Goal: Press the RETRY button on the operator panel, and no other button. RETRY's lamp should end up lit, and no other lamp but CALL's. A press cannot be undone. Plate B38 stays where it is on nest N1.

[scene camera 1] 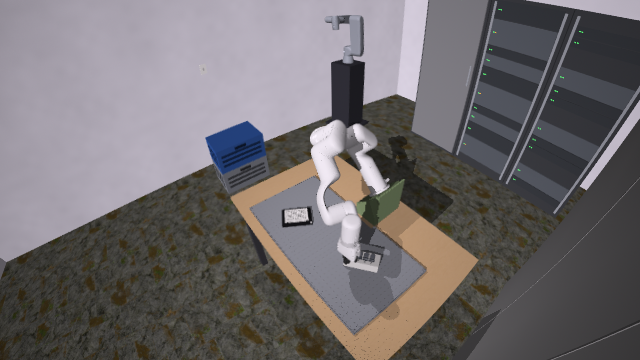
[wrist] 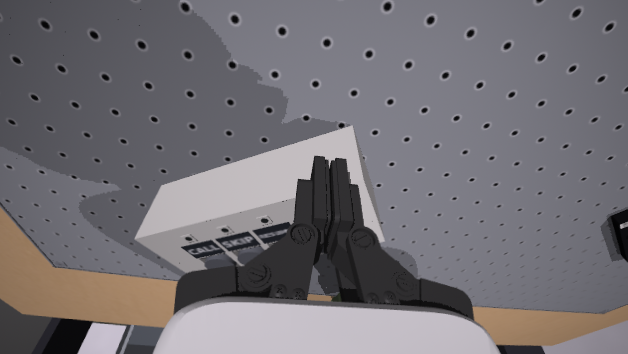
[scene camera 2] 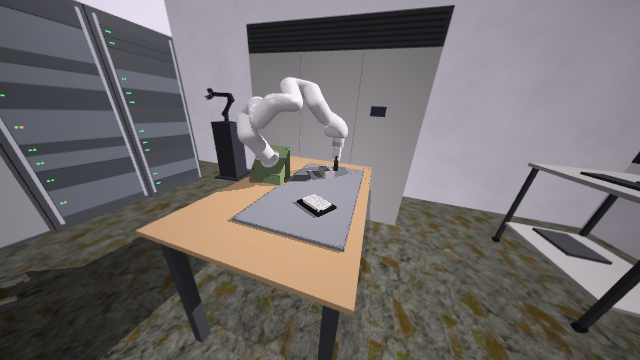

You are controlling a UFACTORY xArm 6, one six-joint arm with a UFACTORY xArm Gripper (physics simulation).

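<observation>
The white operator panel stands on the grey perforated board. In the wrist view its CALL label, SKIP label and a partly covered third label show, with three small dark lamp spots above them. No lit lamp can be made out. The RETRY label and lamp do not show; the fingers cover that part of the panel. My gripper is shut and empty, at the panel's right part in the wrist view; contact cannot be told. Plate B38 lies on the black nest.
The grey board lies on the wooden table. A green upright block stands by the arm's base. Blue and grey crates stand on the floor beyond the table. A dark nest edge shows at the wrist view's right.
</observation>
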